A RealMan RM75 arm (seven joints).
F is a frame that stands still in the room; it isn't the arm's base.
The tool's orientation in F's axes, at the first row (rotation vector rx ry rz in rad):
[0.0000, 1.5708, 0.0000]
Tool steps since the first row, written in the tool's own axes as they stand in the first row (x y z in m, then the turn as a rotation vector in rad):
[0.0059, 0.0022, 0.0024, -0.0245, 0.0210, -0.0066]
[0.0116, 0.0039, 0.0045, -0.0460, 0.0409, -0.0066]
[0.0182, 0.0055, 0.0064, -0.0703, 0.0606, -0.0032]
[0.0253, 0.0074, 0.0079, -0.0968, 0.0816, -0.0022]
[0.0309, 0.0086, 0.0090, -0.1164, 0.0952, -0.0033]
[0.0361, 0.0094, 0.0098, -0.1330, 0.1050, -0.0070]
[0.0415, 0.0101, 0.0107, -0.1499, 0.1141, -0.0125]
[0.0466, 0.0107, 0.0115, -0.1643, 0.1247, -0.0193]
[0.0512, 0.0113, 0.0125, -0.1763, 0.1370, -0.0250]
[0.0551, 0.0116, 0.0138, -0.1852, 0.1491, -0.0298]
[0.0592, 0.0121, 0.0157, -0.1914, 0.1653, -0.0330]
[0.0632, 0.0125, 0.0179, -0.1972, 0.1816, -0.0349]
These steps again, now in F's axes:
[0.0024, 0.0022, -0.0059, -0.0066, 0.0210, 0.0245]
[0.0045, 0.0039, -0.0116, -0.0066, 0.0409, 0.0460]
[0.0064, 0.0055, -0.0182, -0.0032, 0.0606, 0.0703]
[0.0079, 0.0074, -0.0253, -0.0022, 0.0816, 0.0968]
[0.0090, 0.0086, -0.0309, -0.0033, 0.0952, 0.1164]
[0.0098, 0.0094, -0.0361, -0.0070, 0.1050, 0.1330]
[0.0107, 0.0101, -0.0415, -0.0125, 0.1141, 0.1499]
[0.0115, 0.0107, -0.0466, -0.0193, 0.1247, 0.1643]
[0.0125, 0.0113, -0.0512, -0.0250, 0.1370, 0.1763]
[0.0138, 0.0116, -0.0551, -0.0298, 0.1491, 0.1852]
[0.0157, 0.0121, -0.0592, -0.0330, 0.1653, 0.1914]
[0.0179, 0.0125, -0.0632, -0.0349, 0.1816, 0.1972]

